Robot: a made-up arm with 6 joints. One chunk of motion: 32 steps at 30 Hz.
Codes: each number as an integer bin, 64 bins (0 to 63) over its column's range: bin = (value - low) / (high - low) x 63, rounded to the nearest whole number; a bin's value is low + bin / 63 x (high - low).
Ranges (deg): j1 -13..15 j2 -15..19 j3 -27..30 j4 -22..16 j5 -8..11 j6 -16..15
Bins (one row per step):
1: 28 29 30 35 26 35
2: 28 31 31 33 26 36
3: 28 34 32 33 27 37
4: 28 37 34 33 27 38
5: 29 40 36 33 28 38
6: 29 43 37 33 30 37
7: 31 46 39 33 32 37
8: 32 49 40 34 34 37
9: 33 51 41 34 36 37
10: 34 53 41 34 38 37
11: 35 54 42 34 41 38
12: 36 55 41 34 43 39
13: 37 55 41 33 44 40
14: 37 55 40 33 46 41
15: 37 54 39 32 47 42
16: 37 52 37 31 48 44
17: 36 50 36 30 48 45
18: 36 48 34 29 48 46
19: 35 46 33 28 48 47
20: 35 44 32 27 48 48
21: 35 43 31 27 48 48
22: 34 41 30 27 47 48
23: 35 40 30 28 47 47
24: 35 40 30 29 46 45
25: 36 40 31 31 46 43
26: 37 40 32 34 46 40
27: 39 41 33 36 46 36
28: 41 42 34 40 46 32
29: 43 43 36 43 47 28
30: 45 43 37 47 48 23
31: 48 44 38 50 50 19
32: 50 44 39 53 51 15
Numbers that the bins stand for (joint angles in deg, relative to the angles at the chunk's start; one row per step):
1: -0.56 0.65 0.14 -0.89 -0.16 1.22
2: -0.56 1.73 1.05 -2.10 -0.16 1.71
3: -0.56 3.35 1.95 -2.10 0.14 2.21
4: -0.56 4.97 3.76 -2.10 0.14 2.70
5: -0.11 6.59 5.57 -2.10 0.44 2.70
6: -0.11 8.21 6.48 -2.10 1.05 2.21
7: 0.78 9.83 8.29 -2.10 1.65 2.21
8: 1.22 11.44 9.19 -1.49 2.25 2.21
9: 1.67 12.52 10.10 -1.49 2.86 2.21
10: 2.11 13.60 10.10 -1.49 3.46 2.21
11: 2.56 14.14 11.00 -1.49 4.37 2.70
12: 3.00 14.68 10.10 -1.49 4.97 3.19
13: 3.44 14.68 10.10 -2.10 5.27 3.68
14: 3.44 14.68 9.19 -2.10 5.87 4.17
15: 3.44 14.14 8.29 -2.70 6.17 4.67
16: 3.44 13.06 6.48 -3.30 6.48 5.65
17: 3.00 11.98 5.57 -3.90 6.48 6.14
18: 3.00 10.90 3.76 -4.51 6.48 6.63
19: 2.56 9.83 2.86 -5.11 6.48 7.13
20: 2.56 8.75 1.95 -5.71 6.48 7.62
21: 2.56 8.21 1.05 -5.71 6.48 7.62
22: 2.11 7.13 0.14 -5.71 6.17 7.62
23: 2.56 6.59 0.14 -5.11 6.17 7.13
24: 2.56 6.59 0.14 -4.51 5.87 6.14
25: 3.00 6.59 1.05 -3.30 5.87 5.16
26: 3.44 6.59 1.95 -1.49 5.87 3.68
27: 4.33 7.13 2.86 -0.29 5.87 1.71
28: 5.22 7.67 3.76 2.13 5.87 -0.25
29: 6.11 8.21 5.57 3.94 6.17 -2.22
30: 7.00 8.21 6.48 6.35 6.48 -4.68
31: 8.33 8.75 7.38 8.16 7.08 -6.65
32: 9.22 8.75 8.29 9.97 7.38 -8.62

